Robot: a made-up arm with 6 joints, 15 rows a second.
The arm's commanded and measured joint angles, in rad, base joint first. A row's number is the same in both.
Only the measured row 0 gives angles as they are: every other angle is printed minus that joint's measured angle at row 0.
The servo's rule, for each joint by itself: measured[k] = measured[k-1] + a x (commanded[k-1-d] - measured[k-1]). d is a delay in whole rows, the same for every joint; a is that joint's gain. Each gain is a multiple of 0.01, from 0.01 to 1. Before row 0 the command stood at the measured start. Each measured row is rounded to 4 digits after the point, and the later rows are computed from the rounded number. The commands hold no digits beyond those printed.
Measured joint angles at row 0: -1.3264, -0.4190, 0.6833, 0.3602, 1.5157, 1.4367
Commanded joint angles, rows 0 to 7: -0.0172, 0.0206, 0.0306, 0.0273, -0.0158, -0.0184; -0.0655, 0.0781, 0.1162, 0.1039, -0.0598, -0.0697; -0.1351, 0.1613, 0.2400, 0.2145, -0.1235, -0.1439; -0.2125, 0.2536, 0.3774, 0.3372, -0.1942, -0.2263; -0.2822, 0.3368, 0.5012, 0.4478, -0.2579, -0.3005; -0.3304, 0.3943, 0.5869, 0.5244, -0.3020, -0.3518; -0.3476, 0.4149, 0.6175, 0.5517, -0.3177, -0.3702; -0.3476, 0.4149, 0.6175, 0.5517, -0.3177, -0.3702
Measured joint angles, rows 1 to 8: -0.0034, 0.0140, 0.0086, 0.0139, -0.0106, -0.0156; -0.0158, 0.0576, 0.0387, 0.0598, -0.0436, -0.0616; -0.0397, 0.1281, 0.0951, 0.1387, -0.0971, -0.1316; -0.0743, 0.2134, 0.1741, 0.2399, -0.1622, -0.2121; -0.1159, 0.2973, 0.2657, 0.3459, -0.2263, -0.2872; -0.1588, 0.3633, 0.3556, 0.4369, -0.2770, -0.3421; -0.1966, 0.3984, 0.4289, 0.4954, -0.3043, -0.3660; -0.2268, 0.4096, 0.4817, 0.5241, -0.3133, -0.3696
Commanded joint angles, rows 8 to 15: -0.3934, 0.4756, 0.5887, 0.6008, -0.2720, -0.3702; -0.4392, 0.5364, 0.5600, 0.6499, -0.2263, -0.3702; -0.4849, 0.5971, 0.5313, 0.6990, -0.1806, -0.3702; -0.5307, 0.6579, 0.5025, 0.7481, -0.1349, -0.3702; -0.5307, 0.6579, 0.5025, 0.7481, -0.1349, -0.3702; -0.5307, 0.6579, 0.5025, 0.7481, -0.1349, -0.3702; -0.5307, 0.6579, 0.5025, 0.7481, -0.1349, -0.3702; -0.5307, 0.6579, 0.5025, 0.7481, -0.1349, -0.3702
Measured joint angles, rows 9 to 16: -0.2601, 0.4545, 0.5117, 0.5632, -0.2856, -0.3701; -0.2959, 0.5102, 0.5252, 0.6074, -0.2459, -0.3702; -0.3337, 0.5693, 0.5269, 0.6541, -0.2021, -0.3702; -0.3731, 0.6295, 0.5201, 0.7020, -0.1571, -0.3702; -0.4046, 0.6488, 0.5152, 0.7255, -0.1422, -0.3702; -0.4298, 0.6550, 0.5116, 0.7370, -0.1373, -0.3702; -0.4500, 0.6570, 0.5091, 0.7427, -0.1357, -0.3702; -0.4661, 0.6576, 0.5073, 0.7455, -0.1352, -0.3702
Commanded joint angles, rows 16 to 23: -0.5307, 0.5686, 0.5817, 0.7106, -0.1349, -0.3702; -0.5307, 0.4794, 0.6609, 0.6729, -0.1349, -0.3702; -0.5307, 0.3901, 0.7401, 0.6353, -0.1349, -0.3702; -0.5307, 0.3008, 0.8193, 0.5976, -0.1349, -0.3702; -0.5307, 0.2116, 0.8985, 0.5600, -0.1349, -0.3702; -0.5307, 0.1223, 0.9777, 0.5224, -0.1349, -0.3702; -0.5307, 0.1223, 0.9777, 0.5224, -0.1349, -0.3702; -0.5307, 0.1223, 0.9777, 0.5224, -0.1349, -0.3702
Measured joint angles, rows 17 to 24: -0.4790, 0.5971, 0.5281, 0.7277, -0.1350, -0.3702; -0.4893, 0.5171, 0.5653, 0.6998, -0.1349, -0.3702; -0.4976, 0.4307, 0.6142, 0.6669, -0.1349, -0.3702; -0.5042, 0.3424, 0.6716, 0.6316, -0.1349, -0.3702; -0.5095, 0.2535, 0.7351, 0.5951, -0.1349, -0.3702; -0.5137, 0.1643, 0.8030, 0.5580, -0.1349, -0.3702; -0.5171, 0.1357, 0.8519, 0.5398, -0.1349, -0.3702; -0.5198, 0.1266, 0.8871, 0.5309, -0.1349, -0.3702
